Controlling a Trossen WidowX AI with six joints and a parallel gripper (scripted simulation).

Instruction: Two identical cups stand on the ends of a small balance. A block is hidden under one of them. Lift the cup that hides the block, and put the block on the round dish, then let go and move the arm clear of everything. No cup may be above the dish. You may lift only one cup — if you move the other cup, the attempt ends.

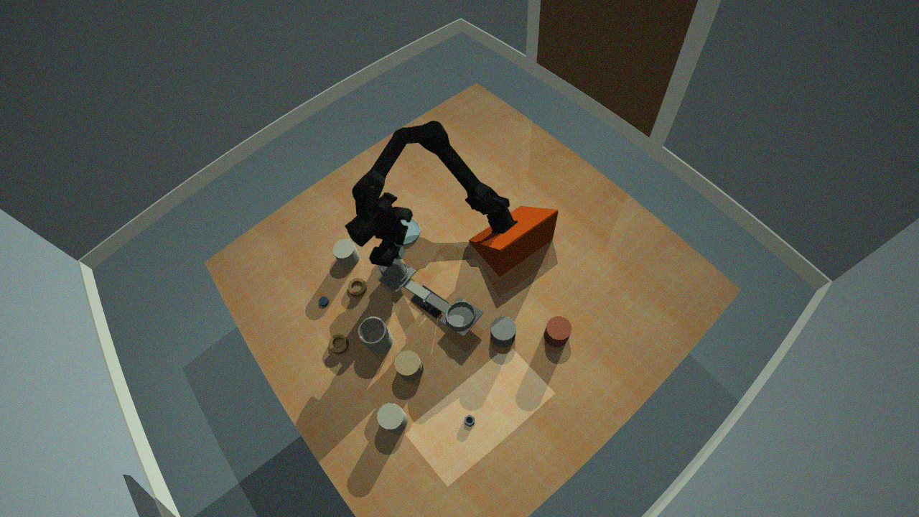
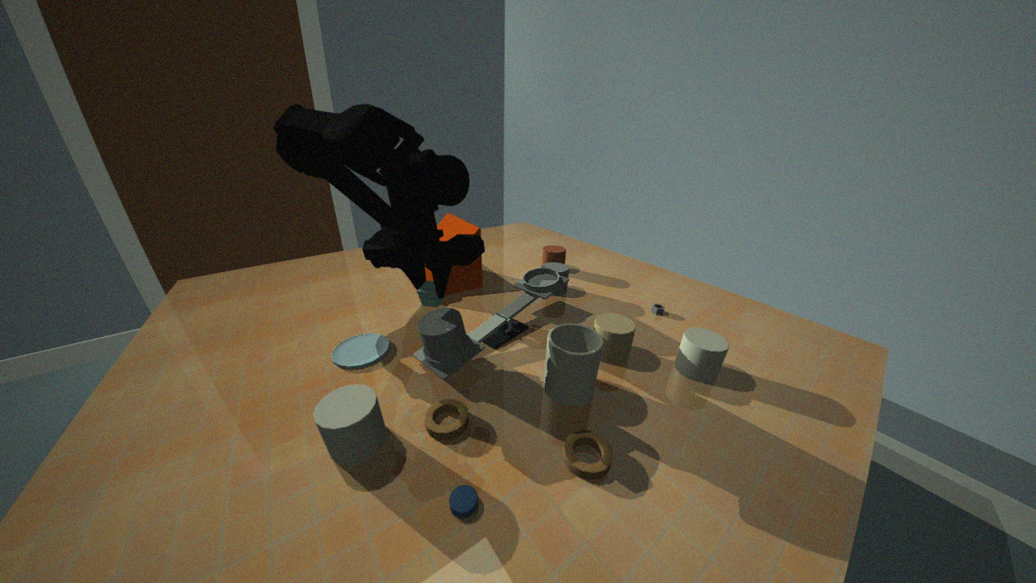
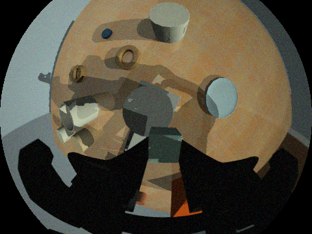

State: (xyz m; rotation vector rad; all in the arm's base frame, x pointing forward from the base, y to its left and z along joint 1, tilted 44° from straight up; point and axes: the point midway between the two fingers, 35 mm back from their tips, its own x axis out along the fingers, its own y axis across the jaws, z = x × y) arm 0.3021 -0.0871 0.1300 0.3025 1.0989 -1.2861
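The pale blue round dish is 10 cm behind my gripper tip, 11 cm to the right of it and 11 cm below it. Round my gripper tip: balance 2 cm ahead, 13 cm to the left, 8 cm below; open-topped cup 21 cm ahead, 12 cm to the left, 8 cm below; pale green block 1 cm above.
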